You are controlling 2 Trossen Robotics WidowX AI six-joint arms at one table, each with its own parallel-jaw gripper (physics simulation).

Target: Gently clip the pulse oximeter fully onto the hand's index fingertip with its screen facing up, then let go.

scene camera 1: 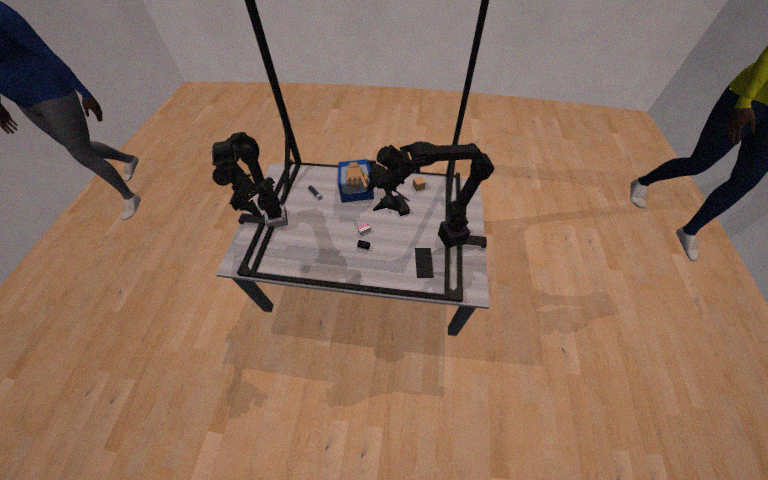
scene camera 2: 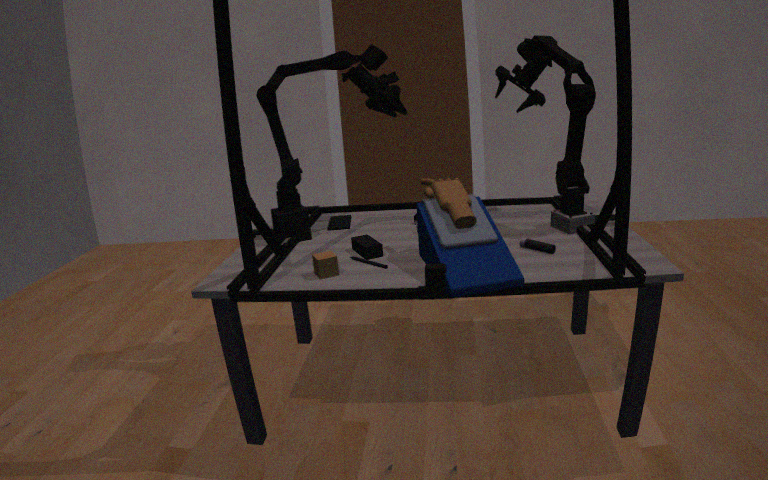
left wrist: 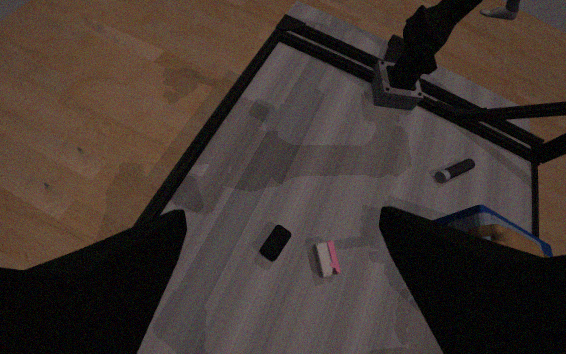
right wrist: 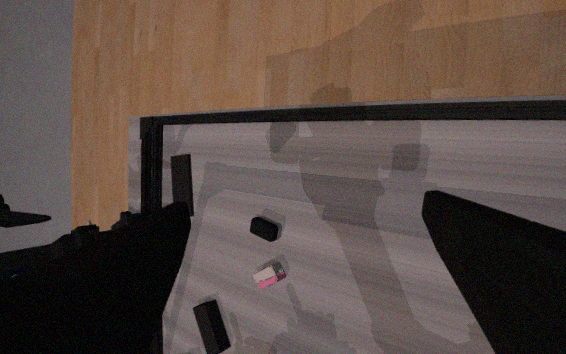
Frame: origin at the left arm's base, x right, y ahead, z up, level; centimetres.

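Seen in the pictures: left gripper, between the fingertips: [scene camera 1: 370, 200] [scene camera 2: 401, 115] [left wrist: 284, 218] [right wrist: 50, 254]; right gripper, between the fingertips: [scene camera 1: 269, 213] [scene camera 2: 506, 104] [right wrist: 306, 208]; left arm's base, origin of its link: [scene camera 1: 455, 227] [scene camera 2: 289, 209]; right arm's base, origin of its link: [scene camera 1: 274, 213] [scene camera 2: 572, 212] [left wrist: 400, 78].
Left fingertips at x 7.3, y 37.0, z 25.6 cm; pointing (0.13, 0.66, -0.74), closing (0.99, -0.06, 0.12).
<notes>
Pixels of each thing's top centre, then the offset from my left fingertips to it.
- pink device, centre of its top: [left wrist: 329, 257] [right wrist: 264, 278] [scene camera 1: 363, 227] dx +12.6, dy +0.2, dz -31.9 cm
- black rounded block, centre of its top: [left wrist: 276, 241] [right wrist: 260, 230] [scene camera 1: 363, 243] dx +4.0, dy +3.4, dz -31.8 cm
- dark cylinder, centre of its top: [left wrist: 460, 167] [scene camera 2: 537, 240] [scene camera 1: 314, 190] dx +45.6, dy +16.4, dz -32.3 cm
- black box, centre of its top: [right wrist: 205, 330] [scene camera 2: 366, 240] [scene camera 1: 401, 202] dx +19.8, dy -22.2, dz -31.5 cm
- pen, centre of its top: [scene camera 2: 367, 260] dx +27.8, dy -25.3, dz -34.1 cm
- wooden cube, centre of its top: [scene camera 2: 324, 255] [scene camera 1: 419, 180] dx +29.3, dy -36.9, dz -30.0 cm
- black slab, centre of its top: [right wrist: 180, 185] [scene camera 2: 339, 221] [scene camera 1: 424, 262] dx -14.1, dy -18.9, dz -34.2 cm
A small white and pink device [scene camera 1: 363, 229] [left wrist: 327, 258] [right wrist: 270, 275], which looks like the pulse oximeter, lies on the table. The tan hand [scene camera 1: 355, 174] [scene camera 2: 450, 199] rests on a grey pad on a blue sloped stand [scene camera 1: 356, 198] [scene camera 2: 481, 269]; part of the hand also shows in the left wrist view. Nothing can be seen clipped on its fingers, though the index fingertip is too small to make out. My left gripper [scene camera 1: 391, 211] [scene camera 2: 399, 113] [left wrist: 284, 218] is open and empty, high above the table. My right gripper [scene camera 2: 508, 103] [right wrist: 306, 208] is open and empty, high up on its own side.
A black rounded block [scene camera 1: 363, 244] [left wrist: 275, 242] [right wrist: 264, 228] lies beside the device. A dark cylinder [scene camera 1: 314, 192] [scene camera 2: 538, 246] [left wrist: 455, 171], a black box [scene camera 2: 367, 247] [right wrist: 212, 327], a pen [scene camera 2: 369, 262], a wooden cube [scene camera 1: 419, 183] [scene camera 2: 325, 265] and a black slab [scene camera 1: 424, 263] [scene camera 2: 339, 222] [right wrist: 182, 185] lie around. Black frame posts rise at the table's sides.
</notes>
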